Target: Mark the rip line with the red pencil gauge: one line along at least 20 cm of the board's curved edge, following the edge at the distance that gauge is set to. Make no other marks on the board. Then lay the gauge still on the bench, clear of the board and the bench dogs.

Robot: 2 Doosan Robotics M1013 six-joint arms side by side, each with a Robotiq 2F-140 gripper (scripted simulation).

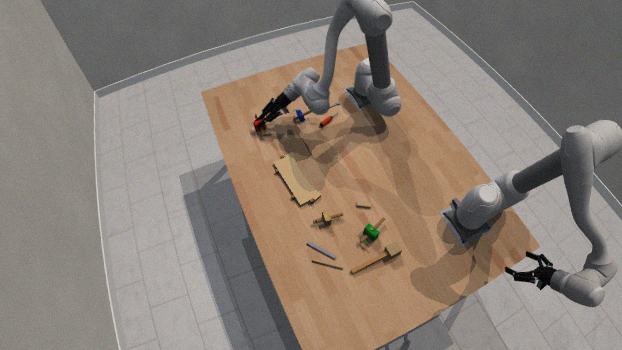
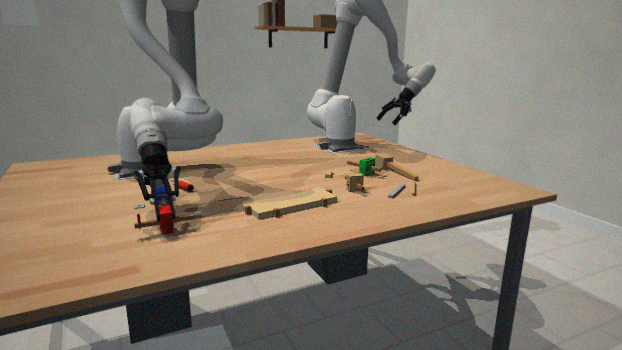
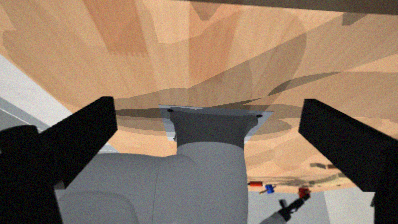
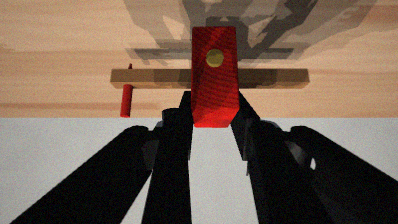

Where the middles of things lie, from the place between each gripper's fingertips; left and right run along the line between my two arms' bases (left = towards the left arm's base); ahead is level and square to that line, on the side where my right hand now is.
I see my right gripper 40 mm above the red pencil gauge (image 4: 214, 78), 10 mm to the left of it and 10 mm past it. Also, from my right hand: pale board (image 1: 297, 183) (410 mm to the left, 60 mm below, 20 mm behind).
I see my left gripper (image 1: 516, 261) 700 mm short of the pale board, 950 mm to the left of it and 110 mm above it.
